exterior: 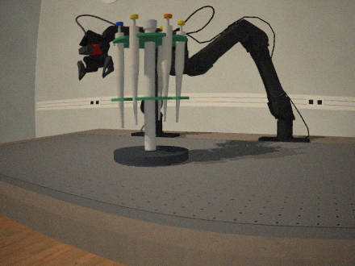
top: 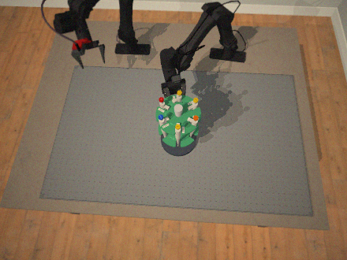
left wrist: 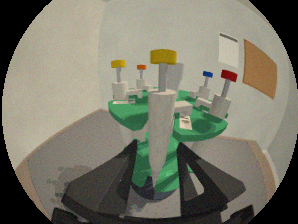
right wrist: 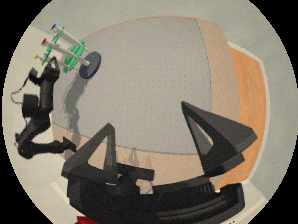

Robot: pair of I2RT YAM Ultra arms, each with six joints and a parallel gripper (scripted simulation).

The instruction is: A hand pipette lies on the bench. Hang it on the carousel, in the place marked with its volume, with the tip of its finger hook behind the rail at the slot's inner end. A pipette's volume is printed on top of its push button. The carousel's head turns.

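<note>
Now: the pipette 2 cm below my left hand, 1 cm to the right of it and 1 cm ahead of it.
</note>
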